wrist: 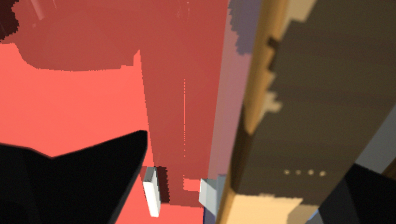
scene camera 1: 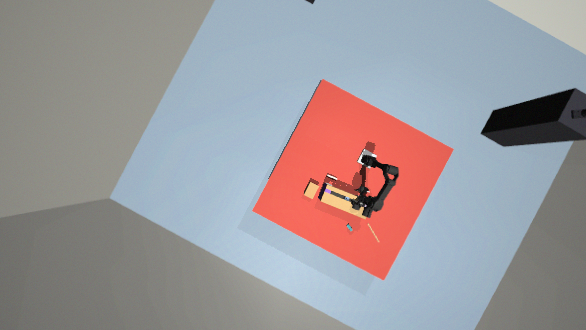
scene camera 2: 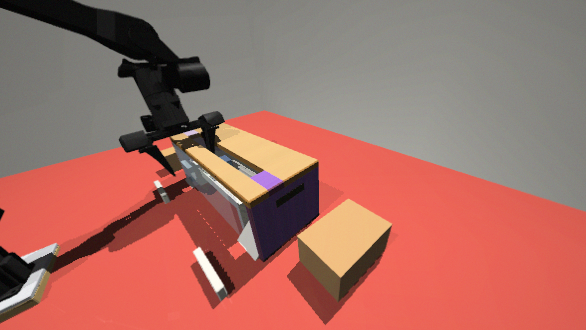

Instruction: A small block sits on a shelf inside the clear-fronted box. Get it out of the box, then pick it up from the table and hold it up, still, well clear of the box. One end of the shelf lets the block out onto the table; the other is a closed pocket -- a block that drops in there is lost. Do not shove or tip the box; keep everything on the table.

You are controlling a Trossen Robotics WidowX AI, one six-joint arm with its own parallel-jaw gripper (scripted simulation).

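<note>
Scene camera 2 shows the gripper (scene camera 2: 195,168) together with a box (scene camera 2: 271,192). The wrist view has the gripper (wrist: 226,146) and the box (wrist: 299,100) too, while scene camera 1 offers another sight of the box (scene camera 1: 333,196).
</note>
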